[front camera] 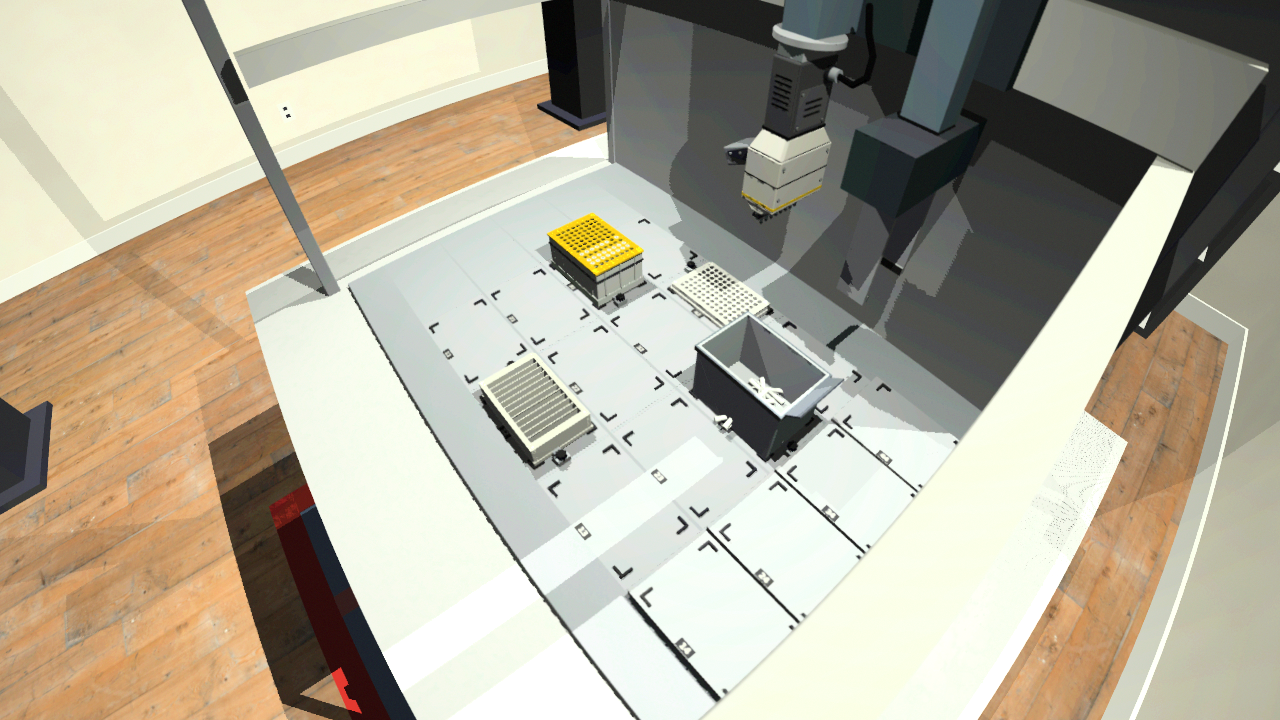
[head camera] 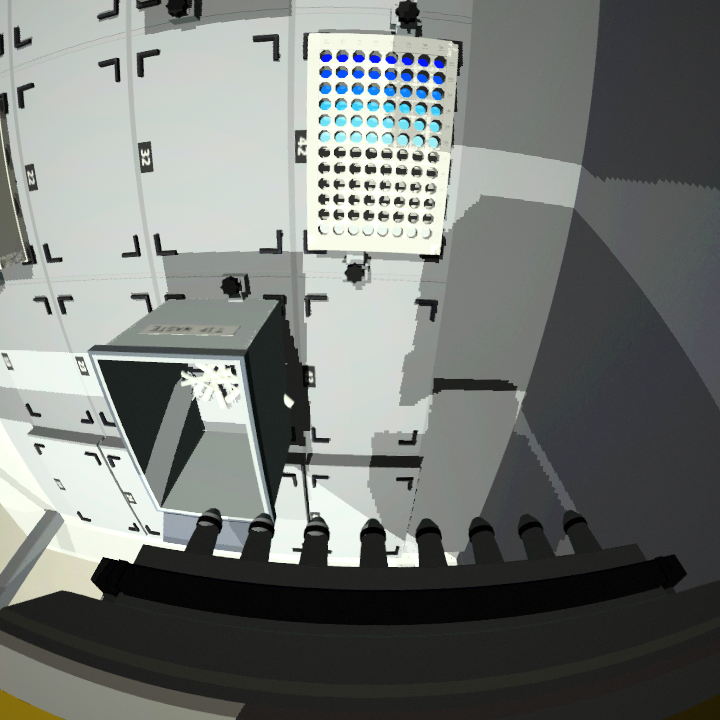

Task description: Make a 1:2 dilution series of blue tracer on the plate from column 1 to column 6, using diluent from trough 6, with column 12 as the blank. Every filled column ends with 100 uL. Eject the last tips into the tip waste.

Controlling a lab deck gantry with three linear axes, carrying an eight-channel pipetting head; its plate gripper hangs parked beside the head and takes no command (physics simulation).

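Observation:
The plate (front camera: 757, 308) (head camera: 376, 245) shows six filled columns in the head view, from dark blue to light cyan. Five columns beyond them look dark and empty; the end column looks clear and pale. The pipetting head (front camera: 785, 170) hangs high behind the tip waste (front camera: 742, 416) (head camera: 268, 416). Its eight nozzles (head camera: 372, 530) are bare. White tips (front camera: 767, 389) (head camera: 213, 382) lie piled inside the waste. The trough block (front camera: 580, 428) is at front left; its liquids cannot be told apart. The yellow tip rack (front camera: 595, 243) has dark holes and white-looking positions. My plate gripper (front camera: 875, 279) hangs parked, fingers apart and empty.
Black clamp knobs (front camera: 561, 456) (head camera: 354, 272) sit beside the labware. A small white thing (front camera: 723, 421) shows beside the waste's left wall. Black corner marks outline the deck slots. The grey back wall (front camera: 644, 116) rises behind the deck, and a pale frame beam (front camera: 1002, 420) crosses at right.

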